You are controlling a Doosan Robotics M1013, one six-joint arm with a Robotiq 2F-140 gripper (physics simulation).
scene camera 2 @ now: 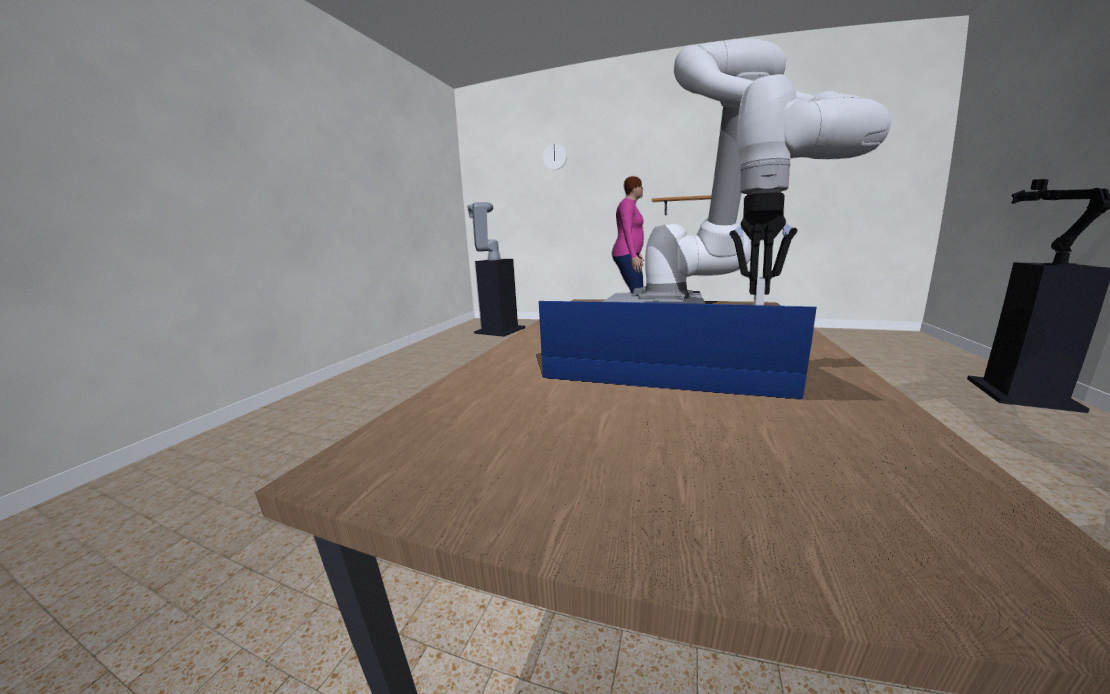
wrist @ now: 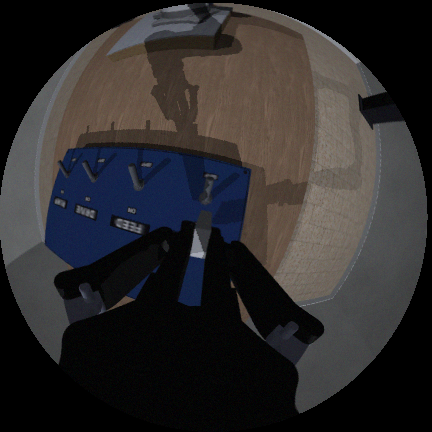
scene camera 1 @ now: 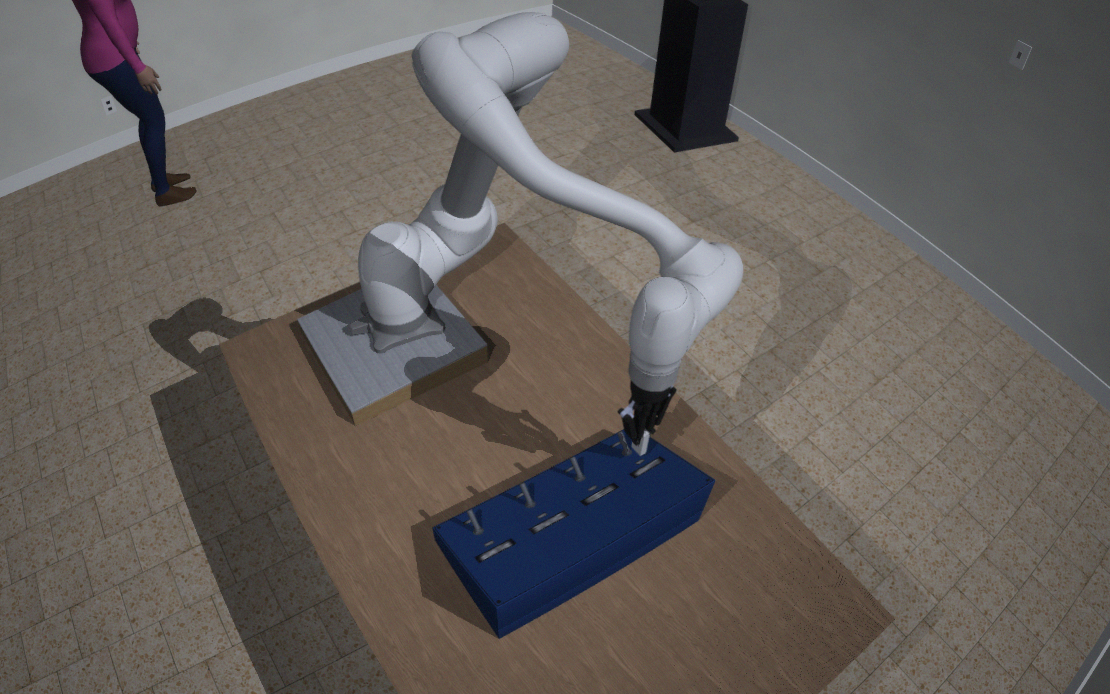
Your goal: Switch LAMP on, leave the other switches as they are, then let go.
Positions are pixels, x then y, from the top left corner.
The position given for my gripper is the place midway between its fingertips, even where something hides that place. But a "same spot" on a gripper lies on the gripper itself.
Labels:
my gripper: scene camera 2 758, 311; wrist; scene camera 1
same spot on blue switch box: (wrist: 87, 218) = (scene camera 1: 558, 521)
same spot on my gripper: (wrist: 87, 290) = (scene camera 1: 625, 408)

